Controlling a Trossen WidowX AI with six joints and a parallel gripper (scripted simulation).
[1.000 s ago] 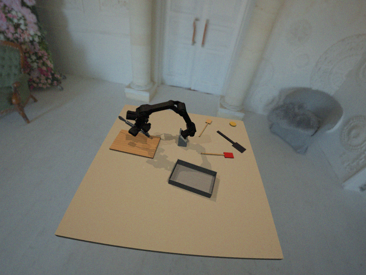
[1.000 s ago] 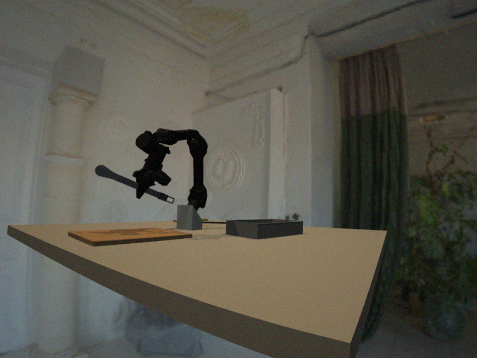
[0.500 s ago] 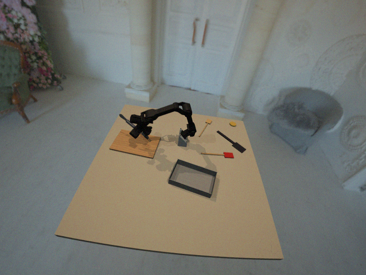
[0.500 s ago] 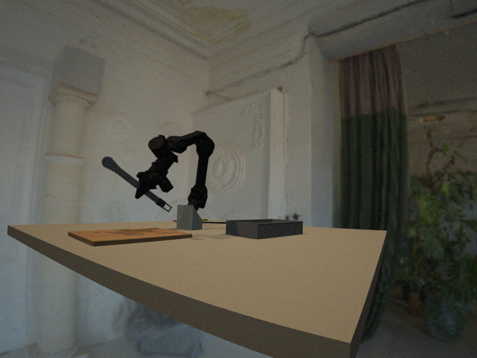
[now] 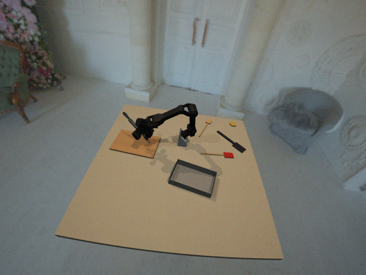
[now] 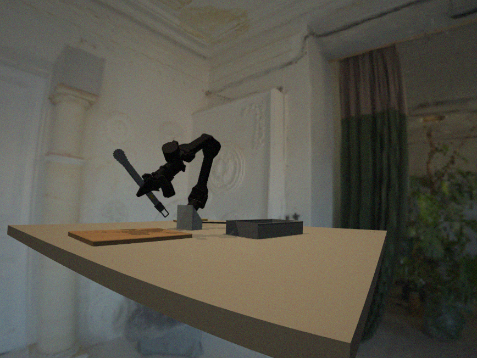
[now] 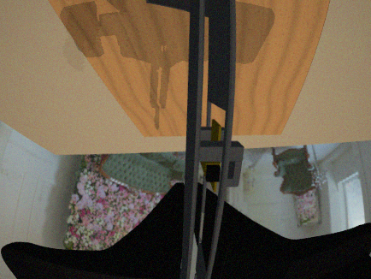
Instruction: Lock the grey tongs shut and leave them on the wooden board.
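The wooden board lies 10 mm to the right of my gripper tip and 140 mm below it. From my gripper tip the other things lie so: roasting tin (220 mm ahead, 500 mm to the left, 120 mm below); then black spatula (270 mm behind, 810 mm to the left, 140 mm below); then red spatula (80 mm behind, 700 mm to the left, 140 mm below).
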